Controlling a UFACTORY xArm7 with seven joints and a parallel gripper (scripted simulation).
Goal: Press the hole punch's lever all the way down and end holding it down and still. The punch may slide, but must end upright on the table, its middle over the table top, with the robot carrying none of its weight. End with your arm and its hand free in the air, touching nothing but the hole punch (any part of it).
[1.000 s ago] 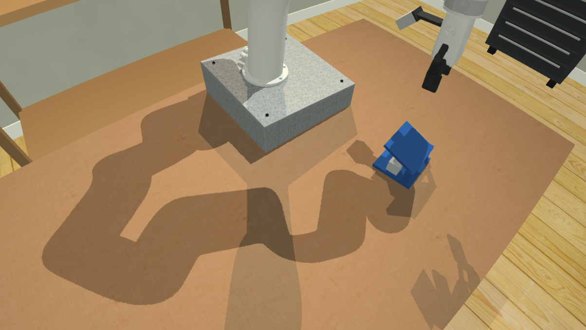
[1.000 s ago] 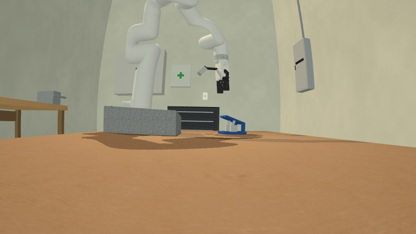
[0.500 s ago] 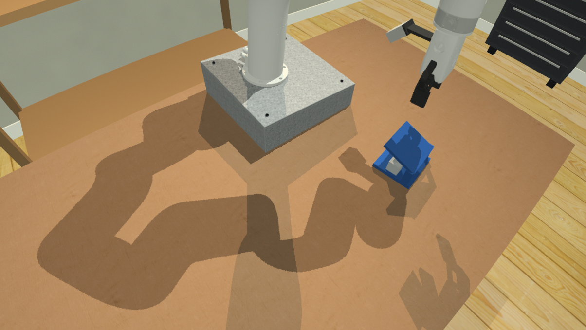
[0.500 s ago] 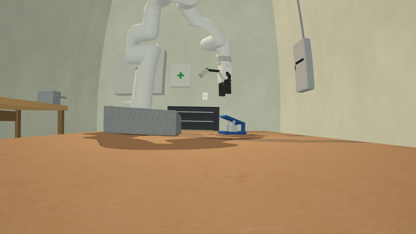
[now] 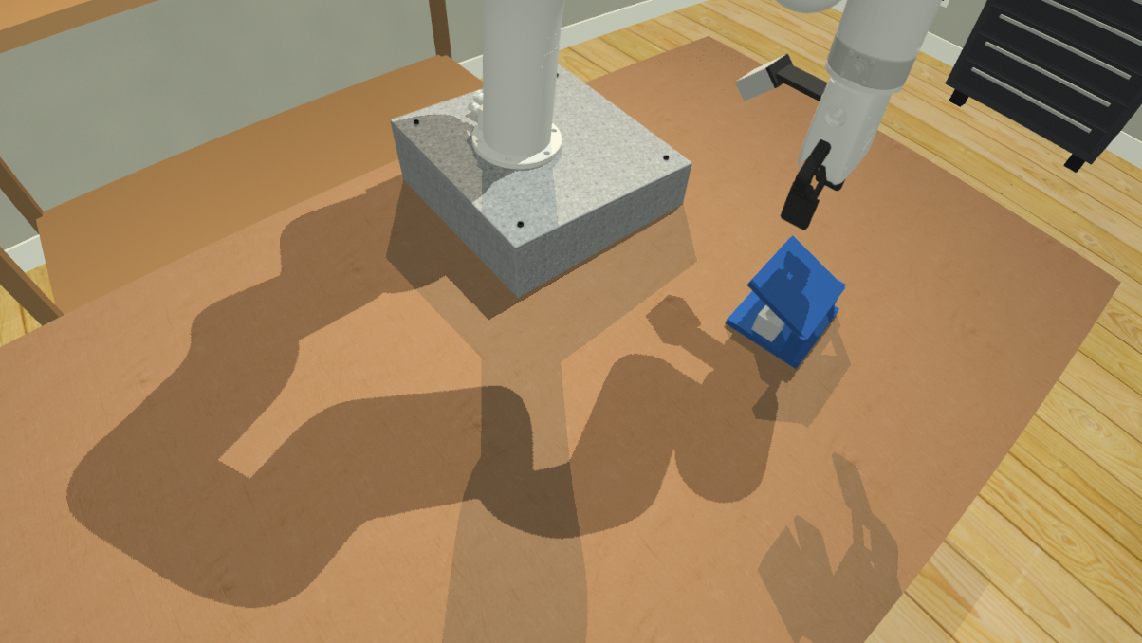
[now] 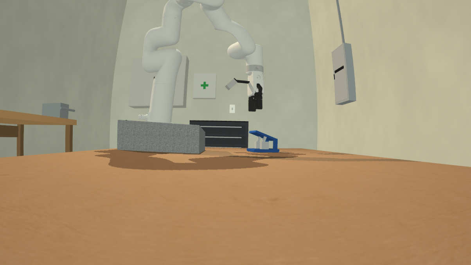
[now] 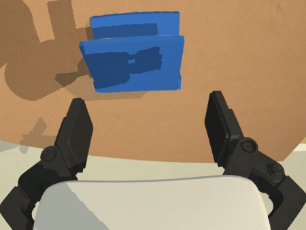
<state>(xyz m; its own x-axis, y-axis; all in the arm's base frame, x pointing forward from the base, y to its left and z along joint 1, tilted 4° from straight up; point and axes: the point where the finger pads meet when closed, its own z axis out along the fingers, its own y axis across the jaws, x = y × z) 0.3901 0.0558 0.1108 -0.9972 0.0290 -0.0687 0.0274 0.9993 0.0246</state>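
My gripper is now 30 mm short of the hole punch lever, 20 mm to the left of it and 120 mm above it. Also, from my hand: hole punch 40 mm ahead, 20 mm to the right, 140 mm below.
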